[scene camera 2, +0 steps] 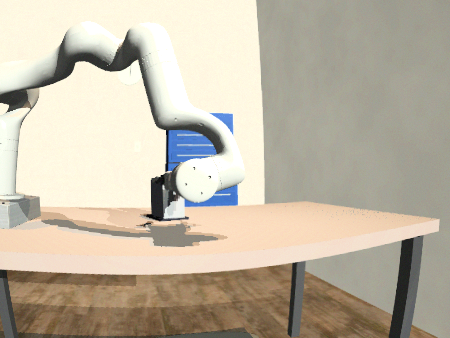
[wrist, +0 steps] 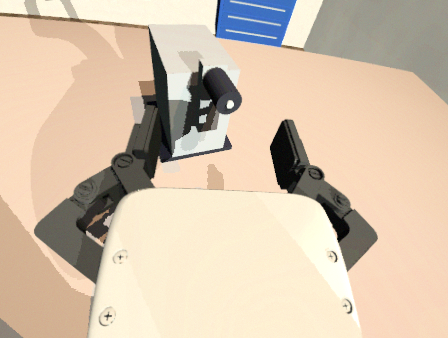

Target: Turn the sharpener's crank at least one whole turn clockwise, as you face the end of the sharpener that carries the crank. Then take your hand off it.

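The sharpener (scene camera 2: 173, 209) (wrist: 180, 40) stands upright on the table, a pale box with a dark side and a dark base plate. In the wrist view, its crank's black cylindrical handle (wrist: 220, 89) sticks out toward me at the upper right of the near end. The dark crank arm lies beside it, partly lost among shadows. My gripper (wrist: 220, 127) is open, with nothing between its fingers. Its left finger overlaps the sharpener's lower left side in the wrist view; its right finger stands apart to the right. In the scene view, the arm's wrist hides the crank and most of the gripper.
The table (scene camera 2: 280, 235) (wrist: 350, 150) has its right end and front edge in the scene view. A blue drawer cabinet (scene camera 2: 225, 125) (wrist: 225, 22) stands behind the table. The arm's base (scene camera 2: 20, 212) is at the table's left. A grey wall rises at the right.
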